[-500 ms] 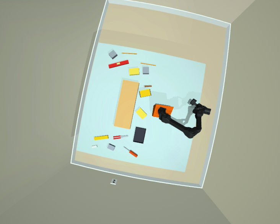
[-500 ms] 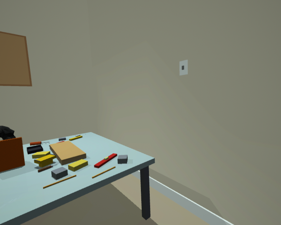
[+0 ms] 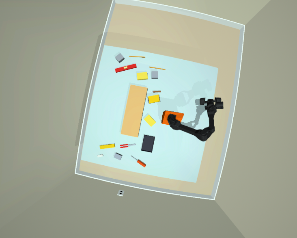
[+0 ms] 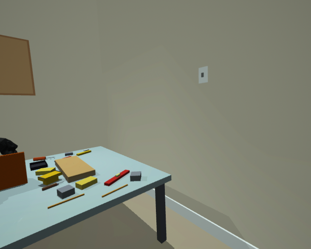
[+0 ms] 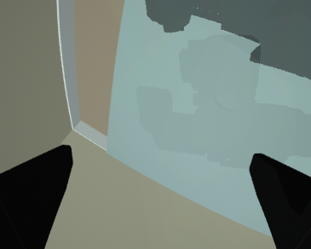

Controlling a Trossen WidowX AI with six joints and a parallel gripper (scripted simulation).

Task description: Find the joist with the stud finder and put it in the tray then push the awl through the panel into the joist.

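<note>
The yellow stud finder lies 540 mm ahead of my gripper tip, 160 mm to the left of it and 120 mm below it. From my gripper tip the other things lie so: awl: 550 mm ahead, 70 mm to the left, 130 mm below; red level: 910 mm ahead, 100 mm to the right, 120 mm below; dark tray: 460 mm ahead, 610 mm to the left, 120 mm below.
</note>
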